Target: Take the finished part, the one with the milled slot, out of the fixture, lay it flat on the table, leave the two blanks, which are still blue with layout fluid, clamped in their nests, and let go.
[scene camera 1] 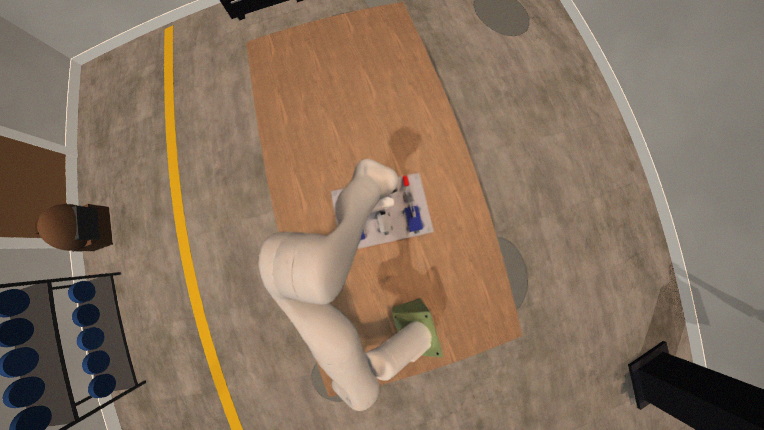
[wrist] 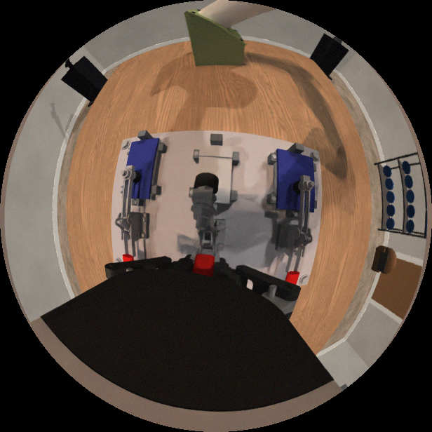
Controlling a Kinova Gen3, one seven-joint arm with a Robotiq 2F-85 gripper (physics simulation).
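Seen in the pictures: arm's base, link origin: (scene camera 1: pixel 419 333).
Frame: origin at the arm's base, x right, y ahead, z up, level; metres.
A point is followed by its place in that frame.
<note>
The finished part (scene camera 1: pixel 383 224) @(x 0.013, y 0.384, z -0.100 m) (wrist: pixel 225 172), a pale block, sits in the middle nest of the light fixture plate (scene camera 1: pixel 397 228) @(x 0.058, y 0.354, z -0.126 m) (wrist: pixel 172 205). The middle toggle clamp (wrist: pixel 204 206) has its arm tipped up, with its black pad toward the camera, partly hiding the part. My gripper (wrist: pixel 205 259) is shut on that clamp's red handle (wrist: pixel 204 262); in the scene view the arm mostly hides the gripper. One blue blank (scene camera 1: pixel 413 220) @(x 0.123, y 0.362, z -0.110 m) (wrist: pixel 145 162) and the other blue blank (scene camera 1: pixel 363 235) @(x -0.068, y 0.371, z -0.105 m) (wrist: pixel 294 175) sit in the outer nests, their clamp arms lying over them.
Outer clamps stand on both sides of my gripper, with a red handle (scene camera 1: pixel 405 181) @(x 0.142, y 0.506, z -0.090 m) (wrist: pixel 128 258) on one and another red handle (wrist: pixel 293 277) on the other. The wooden table (scene camera 1: pixel 342 90) @(x 0.040, y 0.990, z -0.141 m) (wrist: pixel 170 107) surrounds the plate. A green pedestal (scene camera 1: pixel 411 307) @(x 0.007, y 0.077, z -0.059 m) (wrist: pixel 215 46) carries the arm's base.
</note>
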